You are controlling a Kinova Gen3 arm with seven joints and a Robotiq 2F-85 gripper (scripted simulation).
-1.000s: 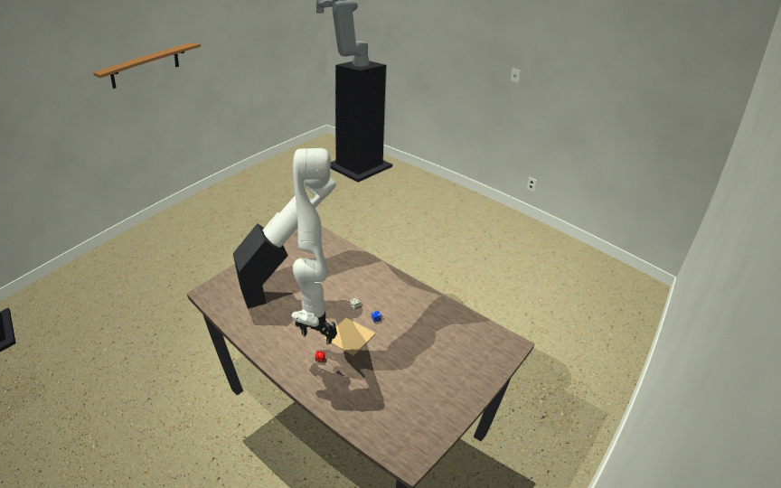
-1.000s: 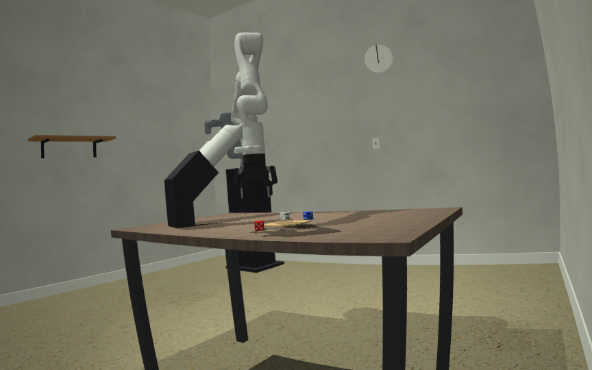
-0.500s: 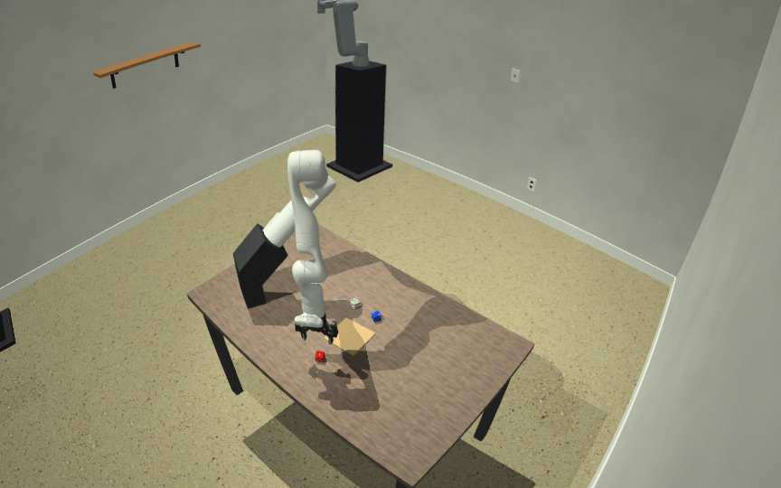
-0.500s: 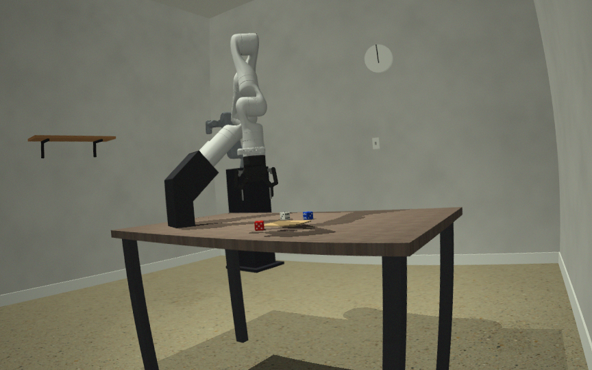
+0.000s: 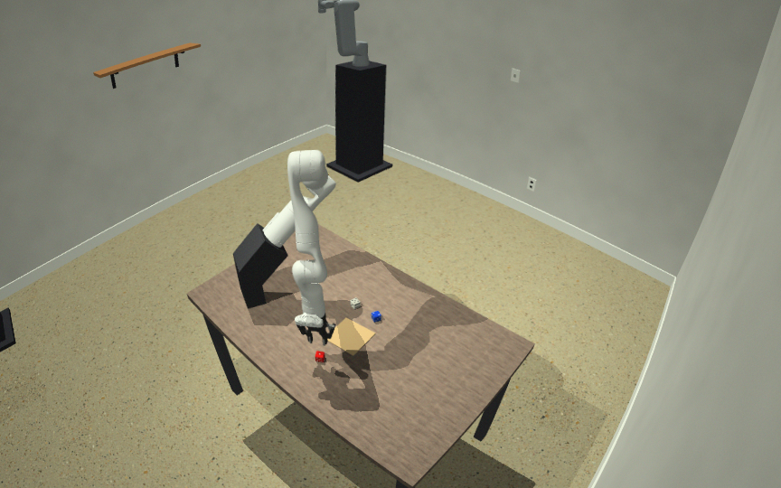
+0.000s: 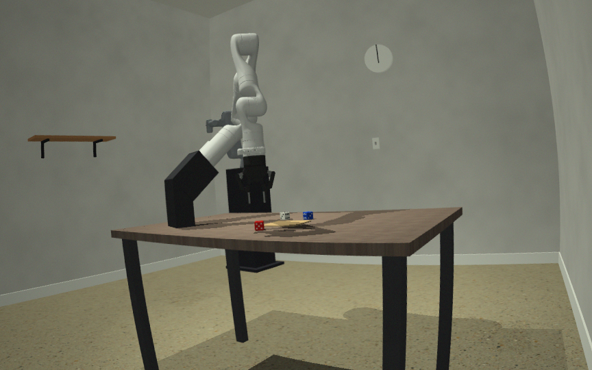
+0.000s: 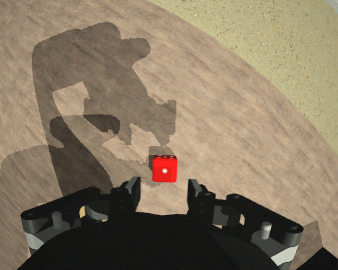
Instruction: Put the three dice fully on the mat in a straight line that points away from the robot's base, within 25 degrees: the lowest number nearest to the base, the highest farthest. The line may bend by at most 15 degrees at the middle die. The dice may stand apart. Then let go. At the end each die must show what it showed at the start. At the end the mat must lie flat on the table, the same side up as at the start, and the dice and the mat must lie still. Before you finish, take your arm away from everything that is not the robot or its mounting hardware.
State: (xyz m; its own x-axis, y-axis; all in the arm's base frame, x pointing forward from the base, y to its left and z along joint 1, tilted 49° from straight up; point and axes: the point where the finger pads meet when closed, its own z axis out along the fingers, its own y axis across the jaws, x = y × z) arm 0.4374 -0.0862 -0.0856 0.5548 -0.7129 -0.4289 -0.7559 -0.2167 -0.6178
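Now: hand 90 mm above the red die. Round my hand: blue die (300 mm to the left, 90 mm below, 10 mm behind); tan mat (160 mm to the left, 110 mm below, 10 mm behind); white die (290 mm to the left, 120 mm behind, 90 mm below).
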